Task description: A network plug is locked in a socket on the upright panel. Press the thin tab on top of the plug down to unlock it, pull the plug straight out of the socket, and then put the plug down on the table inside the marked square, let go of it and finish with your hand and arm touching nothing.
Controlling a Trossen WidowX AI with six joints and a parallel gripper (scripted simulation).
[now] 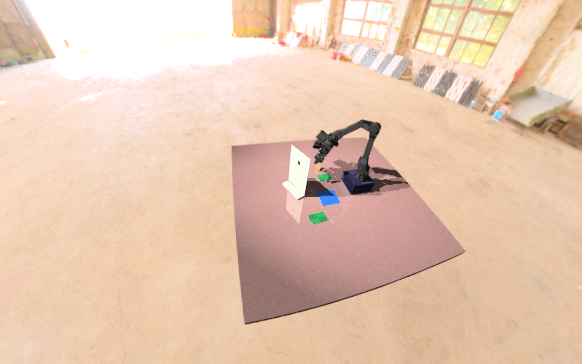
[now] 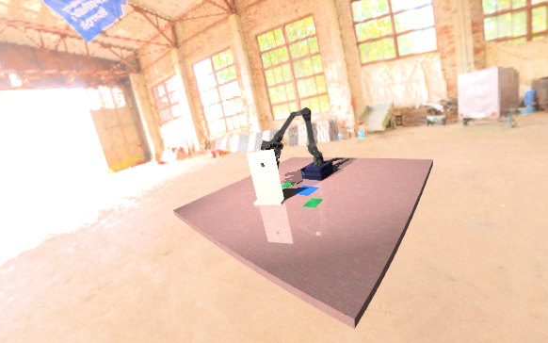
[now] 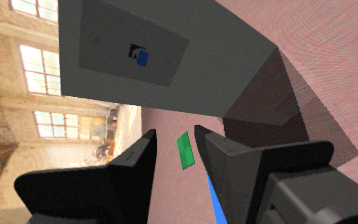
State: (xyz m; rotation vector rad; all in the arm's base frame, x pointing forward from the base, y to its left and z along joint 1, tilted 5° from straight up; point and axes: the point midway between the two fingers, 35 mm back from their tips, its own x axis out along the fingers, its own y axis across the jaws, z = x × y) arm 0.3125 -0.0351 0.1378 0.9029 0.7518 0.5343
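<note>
Right now my gripper tip is 10 cm short of the network plug, 4 cm to the right of it and 3 cm below it. From my gripper tip the other things lie so: blue square (10 cm behind, 12 cm to the left, 19 cm below); then white upright panel (11 cm ahead, 5 cm to the left, 6 cm below).
</note>
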